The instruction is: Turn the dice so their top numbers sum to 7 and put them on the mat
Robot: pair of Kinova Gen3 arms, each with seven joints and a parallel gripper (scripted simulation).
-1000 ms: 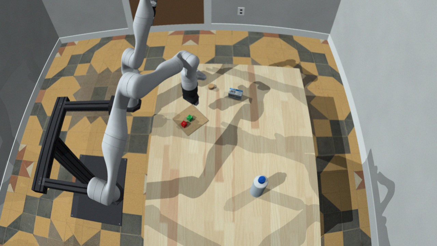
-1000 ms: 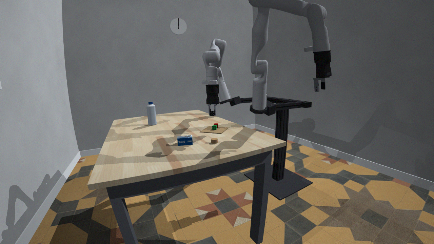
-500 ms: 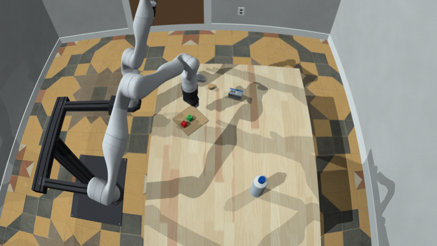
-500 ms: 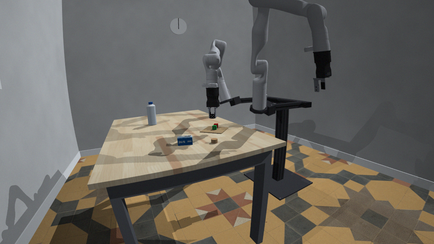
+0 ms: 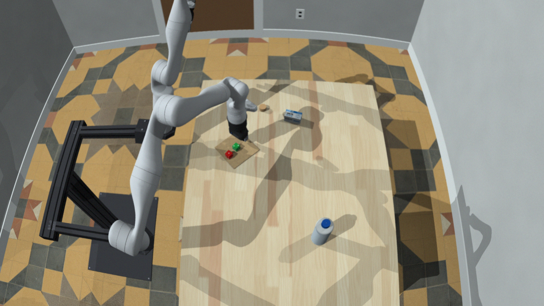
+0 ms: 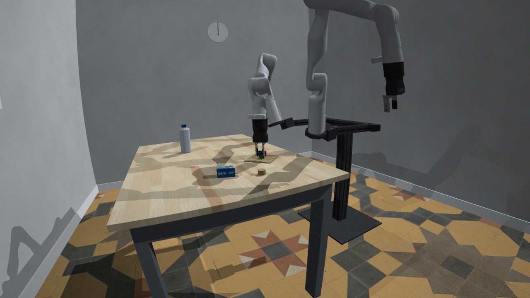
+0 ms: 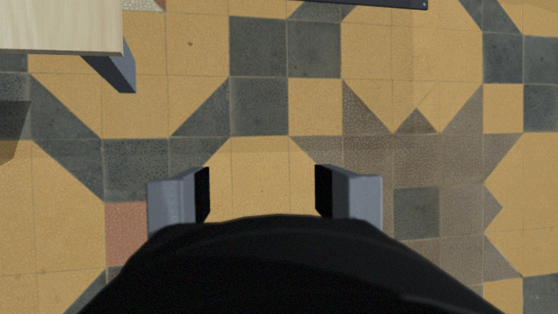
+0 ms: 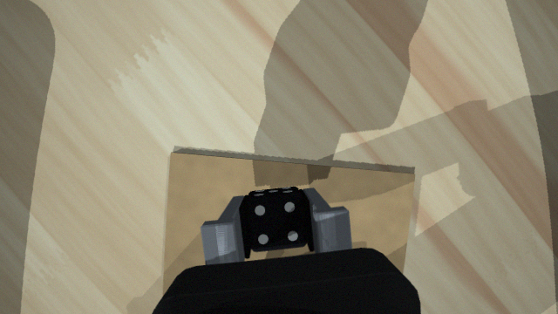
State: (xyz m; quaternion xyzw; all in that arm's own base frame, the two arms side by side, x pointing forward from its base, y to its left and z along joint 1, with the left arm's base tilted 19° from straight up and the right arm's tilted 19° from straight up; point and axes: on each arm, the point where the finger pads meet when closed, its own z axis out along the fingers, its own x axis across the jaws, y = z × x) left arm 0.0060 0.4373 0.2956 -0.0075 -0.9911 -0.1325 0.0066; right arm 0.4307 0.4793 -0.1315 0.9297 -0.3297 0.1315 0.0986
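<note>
Right now the green die is 30 mm behind my right hand, 40 mm to the right of it and 30 mm below it. From my right hand the other things lie so: red die 50 mm behind, 80 mm to the right, 30 mm below; then brown square mat 30 mm behind, 40 mm to the right, 40 mm below; then black die 10 mm below.
</note>
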